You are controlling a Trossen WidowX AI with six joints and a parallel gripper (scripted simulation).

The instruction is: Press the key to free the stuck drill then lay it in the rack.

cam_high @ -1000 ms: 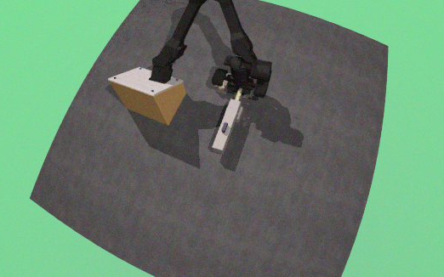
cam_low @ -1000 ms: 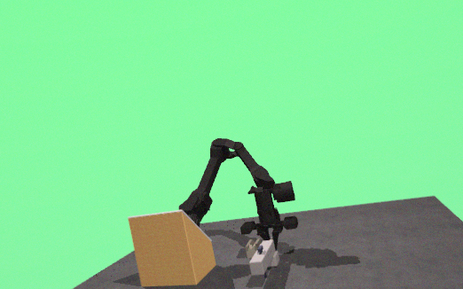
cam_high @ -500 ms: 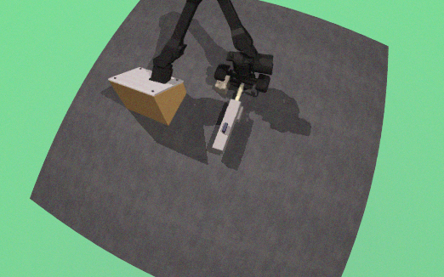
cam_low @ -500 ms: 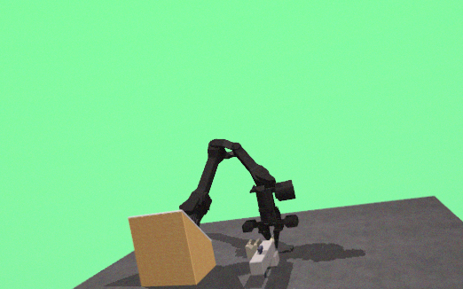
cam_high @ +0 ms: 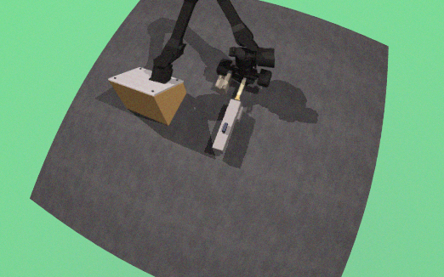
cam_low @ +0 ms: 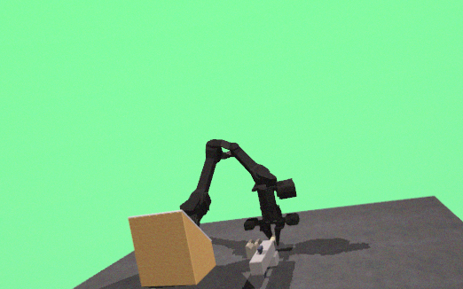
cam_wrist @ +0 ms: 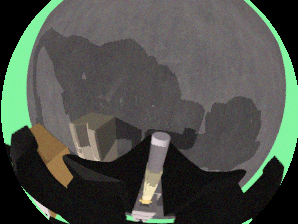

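My gripper tip is now 40 mm to the left of the drill and 40 mm below it. Round my gripper tip: key (10 mm behind, 210 mm to the right, 40 mm above); then grey housing block (10 mm behind, 190 mm to the right, 30 mm above).
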